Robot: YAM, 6 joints.
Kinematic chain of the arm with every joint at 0, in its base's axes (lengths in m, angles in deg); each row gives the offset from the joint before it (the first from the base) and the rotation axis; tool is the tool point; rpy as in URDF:
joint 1: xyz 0 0 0.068 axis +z
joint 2: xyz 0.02 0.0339 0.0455 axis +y
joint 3: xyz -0.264 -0.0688 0 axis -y
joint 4: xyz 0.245 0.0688 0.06 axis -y
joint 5: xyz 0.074 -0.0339 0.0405 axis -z
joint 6: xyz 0.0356 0 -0.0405 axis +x
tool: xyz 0 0 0 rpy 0 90 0
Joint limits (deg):
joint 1: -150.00..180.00
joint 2: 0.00..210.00
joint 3: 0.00..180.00
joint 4: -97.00..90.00
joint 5: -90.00..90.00
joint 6: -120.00..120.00
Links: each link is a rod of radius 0.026 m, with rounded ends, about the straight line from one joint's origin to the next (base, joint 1, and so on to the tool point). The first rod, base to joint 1, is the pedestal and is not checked.
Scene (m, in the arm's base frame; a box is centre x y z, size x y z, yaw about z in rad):
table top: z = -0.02
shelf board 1: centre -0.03 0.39 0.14 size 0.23 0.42 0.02 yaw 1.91
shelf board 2: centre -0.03 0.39 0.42 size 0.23 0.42 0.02 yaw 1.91
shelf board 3: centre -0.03 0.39 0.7 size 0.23 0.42 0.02 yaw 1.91
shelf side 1: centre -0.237 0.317 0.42 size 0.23 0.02 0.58 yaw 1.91
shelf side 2: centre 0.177 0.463 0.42 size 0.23 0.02 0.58 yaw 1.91
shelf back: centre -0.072 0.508 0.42 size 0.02 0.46 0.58 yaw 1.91
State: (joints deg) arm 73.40 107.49 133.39 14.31 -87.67 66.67
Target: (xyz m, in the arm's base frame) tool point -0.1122 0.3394 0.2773
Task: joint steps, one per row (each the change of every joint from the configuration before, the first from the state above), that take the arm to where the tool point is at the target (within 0.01 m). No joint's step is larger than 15 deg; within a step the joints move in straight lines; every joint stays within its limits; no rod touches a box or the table.
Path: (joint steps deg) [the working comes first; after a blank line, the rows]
Joints at the target: 102.58 96.05 68.66 -4.67 -90.00 66.67
Straight joint move there: touches shelf board 2.

1: -8.06 -11.51 -11.82 -3.49 -1.17 0.00
2: -8.06 -11.51 -11.82 -3.49 -1.16 0.00
3: 5.81 -6.96 -12.47 -5.60 0.00 0.00
4: 5.80 -6.96 -12.48 -5.61 0.00 0.00
5: 5.81 -6.96 -12.47 -5.60 0.00 0.00
6: 5.81 -6.96 -12.47 -5.61 0.00 0.00
7: 5.81 -6.96 -12.47 -5.60 0.00 0.00
8: 5.80 -6.96 -12.48 -5.61 0.00 0.00
9: 2.62 13.33 8.44 5.41 0.00 0.00
10: 2.61 13.34 8.44 5.41 0.00 0.00
11: 2.61 13.34 8.43 5.40 0.00 0.00
12: 2.62 13.33 8.44 5.41 0.00 0.00

